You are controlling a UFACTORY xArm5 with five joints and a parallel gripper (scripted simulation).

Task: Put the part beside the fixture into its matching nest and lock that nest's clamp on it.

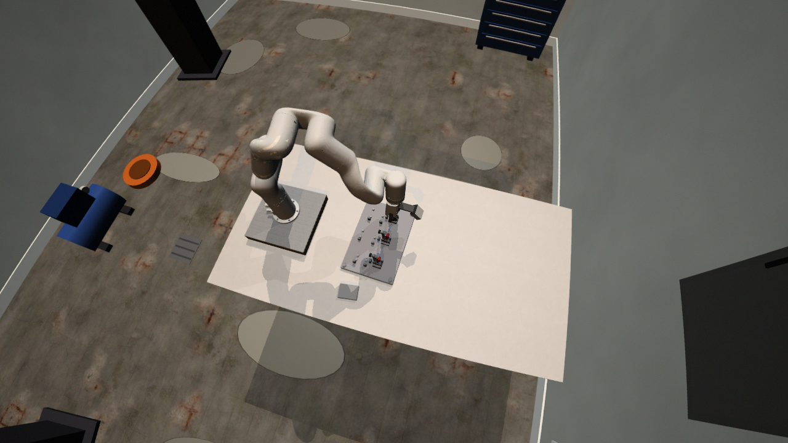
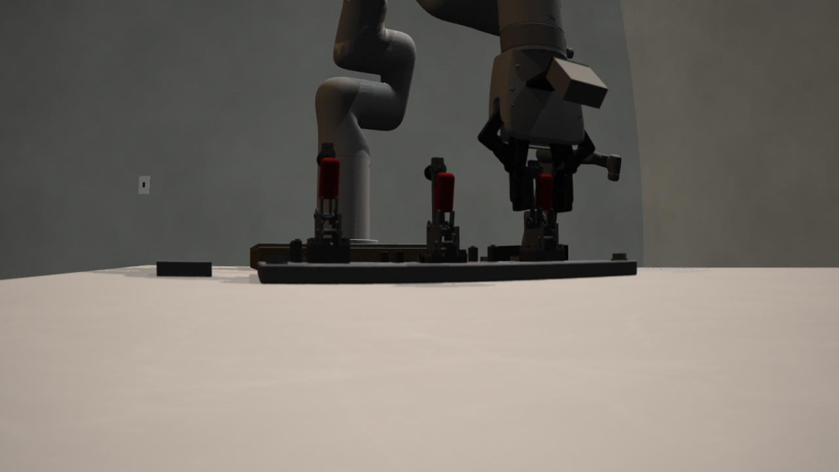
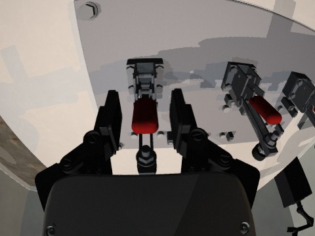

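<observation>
Now: the part 340 mm to the right of my hand, 170 mm behind it and 80 mm below it. Also, from my hand: grey fixture plate: 100 mm to the right, 80 mm below, 60 mm behind.
</observation>
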